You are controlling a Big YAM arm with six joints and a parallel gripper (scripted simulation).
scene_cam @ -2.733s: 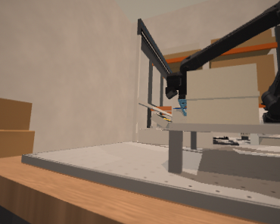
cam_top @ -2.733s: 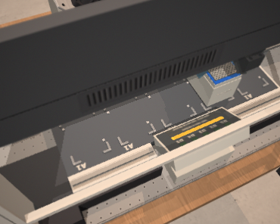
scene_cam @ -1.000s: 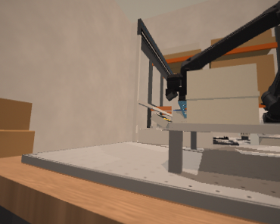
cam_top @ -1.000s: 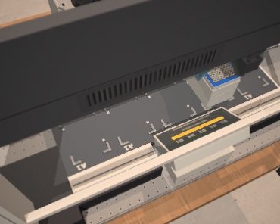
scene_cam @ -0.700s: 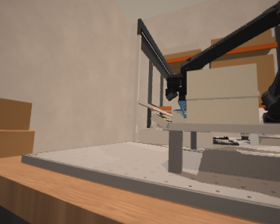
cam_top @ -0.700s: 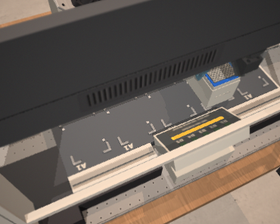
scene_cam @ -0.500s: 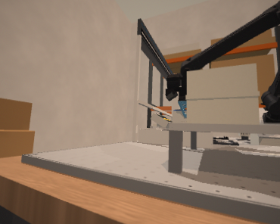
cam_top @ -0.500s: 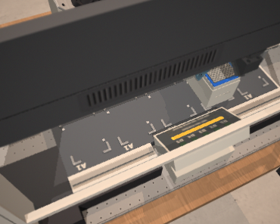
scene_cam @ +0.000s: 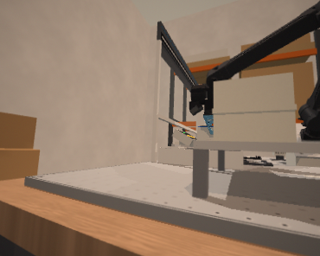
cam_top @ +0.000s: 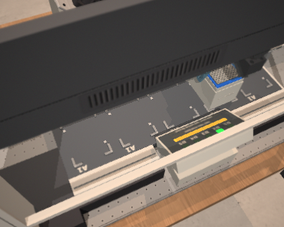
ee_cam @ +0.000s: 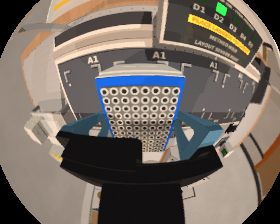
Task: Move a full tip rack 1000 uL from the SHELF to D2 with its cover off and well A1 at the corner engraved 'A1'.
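Right now my hand is 1 cm to the right of the blue tip rack. Round my hand: beige block 16 cm behind, 44 cm to the left; then clear rack cover 14 cm behind, 31 cm to the left, 4 cm below; then frame post 16 cm ahead, 21 cm to the left, 11 cm above.
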